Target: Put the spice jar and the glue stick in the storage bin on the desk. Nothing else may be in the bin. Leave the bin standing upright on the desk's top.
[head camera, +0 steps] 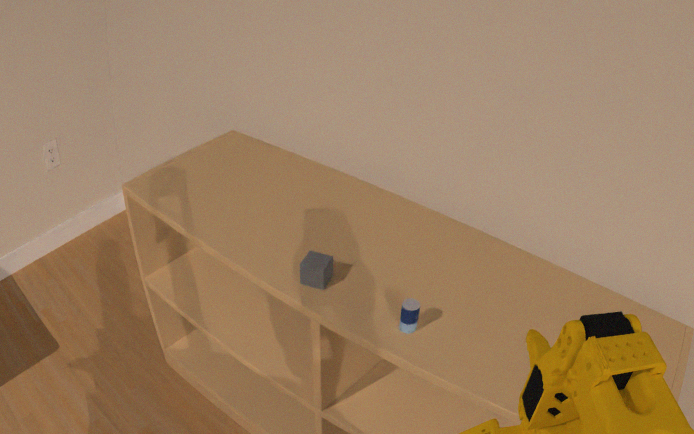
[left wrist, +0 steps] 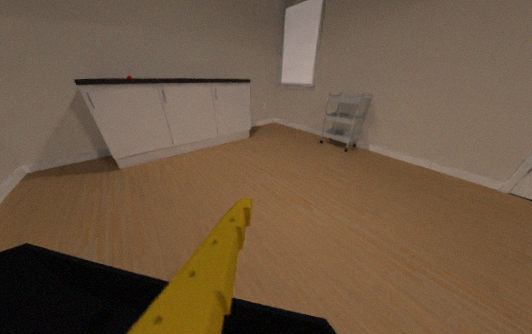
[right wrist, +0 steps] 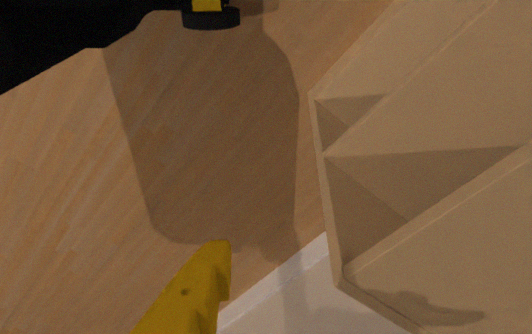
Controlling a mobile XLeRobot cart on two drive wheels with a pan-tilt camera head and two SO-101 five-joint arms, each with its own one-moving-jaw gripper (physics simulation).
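Frame: origin at the left arm's base, x ahead, y left, z up, level; centimetres.
Seen in the pictures: left end effector, tool point: (left wrist: 250, 208); right end effector, tool point: (right wrist: 229, 262).
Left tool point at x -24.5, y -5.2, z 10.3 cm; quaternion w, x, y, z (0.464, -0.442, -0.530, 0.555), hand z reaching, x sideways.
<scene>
A point is followed by its place in that frame.
A small upright cylinder (head camera: 408, 315) {z -12.8, x 62.7, y -26.5 cm}, with a pale top, navy band and light-blue base, stands on the low shelf unit near its front edge in the head view; I cannot tell whether it is the spice jar or the glue stick. The storage bin and the desk do not show in the head view. My right gripper (head camera: 509, 381) (right wrist: 222, 245) is wide open and empty, at the lower right of the head view, to the right of the cylinder. My left gripper (left wrist: 246, 204) is wide open and empty, facing out over the floor, away from the shelf unit.
A grey-blue cube (head camera: 316, 270) {z -12.9, x 73.2, y -13.4 cm} stands left of the cylinder on the wooden shelf unit (head camera: 460, 255) {z -16.5, x 82.0, y -38.1 cm} (right wrist: 450, 265) {z -16.5, x 40.9, y -55.8 cm}, which stands along the wall. In the left wrist view, a white cabinet (left wrist: 135, 120) {z -25.6, x -160.0, y -170.4 cm} with a dark top bears a small red thing (left wrist: 129, 77) {z 14.8, x -168.3, y -168.2 cm}; a wheeled cart (left wrist: 342, 119) {z -33.4, x -259.8, y 62.8 cm} stands farther right.
</scene>
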